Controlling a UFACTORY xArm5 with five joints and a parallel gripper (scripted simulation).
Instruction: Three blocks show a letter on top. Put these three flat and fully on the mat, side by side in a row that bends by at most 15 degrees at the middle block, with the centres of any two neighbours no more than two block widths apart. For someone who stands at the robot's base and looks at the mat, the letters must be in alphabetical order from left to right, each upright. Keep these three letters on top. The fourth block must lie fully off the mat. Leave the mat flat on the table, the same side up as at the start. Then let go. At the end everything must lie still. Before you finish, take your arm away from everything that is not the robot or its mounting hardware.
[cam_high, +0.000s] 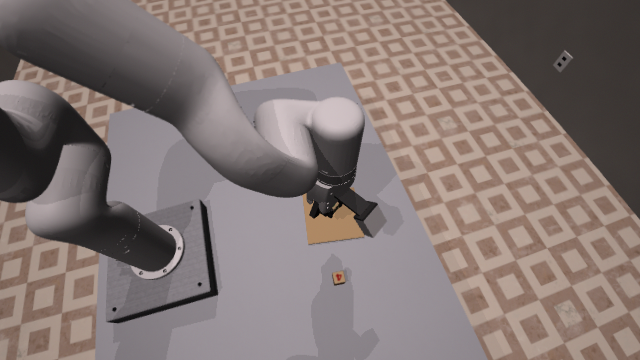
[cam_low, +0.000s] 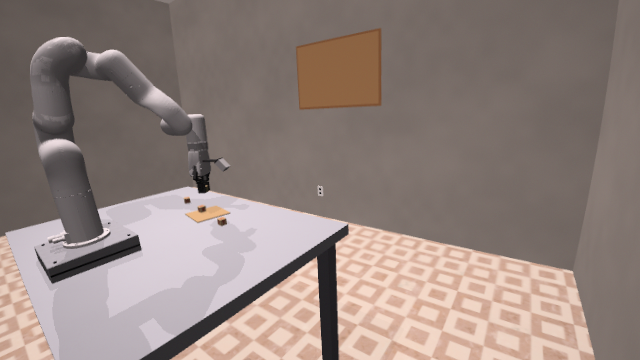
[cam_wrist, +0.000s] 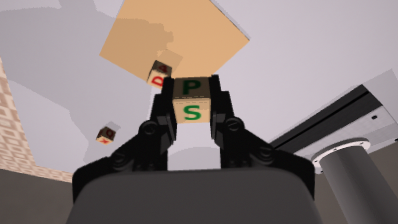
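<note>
The tan mat is 12 cm below my hand, 3 cm to the left of it and 1 cm ahead of it. The rest, counted from my hand: wooden letter block 11 cm below, 7 cm to the left.
</note>
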